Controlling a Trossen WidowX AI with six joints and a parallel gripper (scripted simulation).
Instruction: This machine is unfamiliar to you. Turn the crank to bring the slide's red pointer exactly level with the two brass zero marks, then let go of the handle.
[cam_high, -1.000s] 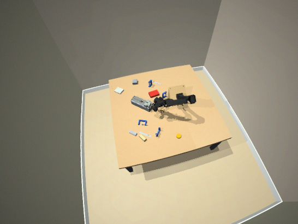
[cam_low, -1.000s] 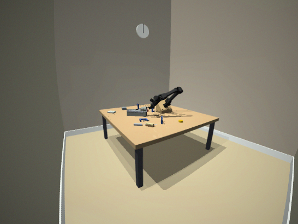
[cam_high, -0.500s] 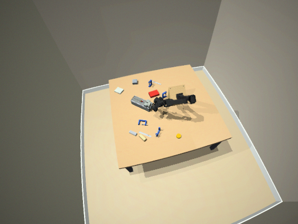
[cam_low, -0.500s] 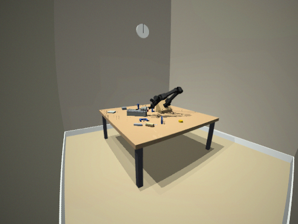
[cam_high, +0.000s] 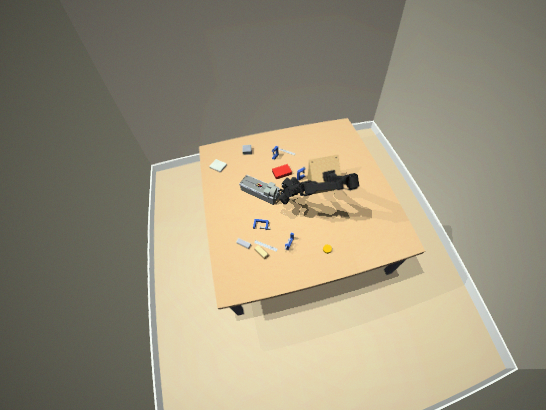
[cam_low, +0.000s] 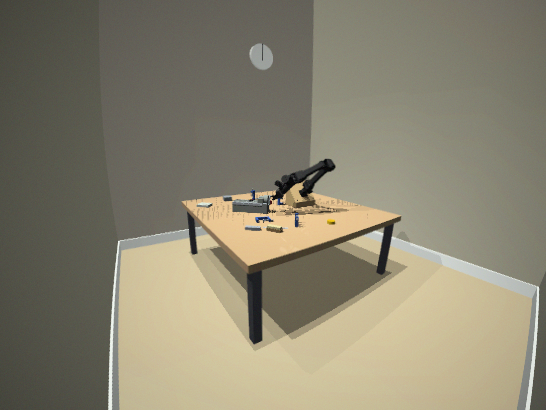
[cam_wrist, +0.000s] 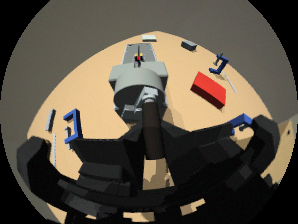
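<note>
My gripper tip is 30 mm below the dark crank handle, 10 mm to the right of it and 10 mm past it. Also, from my gripper tip: red pointer (120 mm ahead, 100 mm to the right, 10 mm below); tan block (330 mm to the left, 210 mm ahead, 80 mm below); yellow disc (420 mm to the left, 170 mm behind, 80 mm below).
</note>
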